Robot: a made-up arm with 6 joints.
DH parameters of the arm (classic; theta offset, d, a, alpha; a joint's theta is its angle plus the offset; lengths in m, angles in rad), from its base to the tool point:
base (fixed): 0 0.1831 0 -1.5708
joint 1: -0.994 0 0.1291 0
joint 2: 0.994 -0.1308 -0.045 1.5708
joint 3: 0 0.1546 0.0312 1.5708
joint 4: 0 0.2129 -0.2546 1.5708
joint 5: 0 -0.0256 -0.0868 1.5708
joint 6: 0 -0.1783 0.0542 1.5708
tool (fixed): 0 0.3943 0 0
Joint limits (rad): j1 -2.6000..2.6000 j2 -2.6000..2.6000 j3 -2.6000..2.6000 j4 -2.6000..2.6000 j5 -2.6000..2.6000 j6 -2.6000..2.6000
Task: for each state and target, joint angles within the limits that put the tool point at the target. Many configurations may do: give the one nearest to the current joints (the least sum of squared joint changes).
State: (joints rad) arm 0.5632 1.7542 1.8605 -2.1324 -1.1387 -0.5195
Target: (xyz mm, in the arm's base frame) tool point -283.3 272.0 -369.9
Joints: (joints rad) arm 0.8601 1.8964 1.5204 -1.9380 -0.8997 -0.9546
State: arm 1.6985 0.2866 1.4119 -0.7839 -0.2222 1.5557
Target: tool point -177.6 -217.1 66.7
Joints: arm 2.1684 0.8869 1.3928 -0.6118 -0.3893 1.9885
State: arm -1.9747 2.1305 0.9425 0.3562 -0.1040 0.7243
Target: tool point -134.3 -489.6 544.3
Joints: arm -2.2842 2.0064 0.7379 0.6449 -0.1247 0.7751
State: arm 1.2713 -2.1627 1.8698 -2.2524 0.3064 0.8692
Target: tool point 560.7 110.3 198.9
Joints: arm 1.6309 -1.7132 1.4874 -2.4087 0.4876 0.8579
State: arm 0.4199 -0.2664 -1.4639 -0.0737 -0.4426 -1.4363
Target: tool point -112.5 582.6 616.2
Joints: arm 0.7919 -0.1145 -1.6568 0.1577 -0.1419 -1.4577
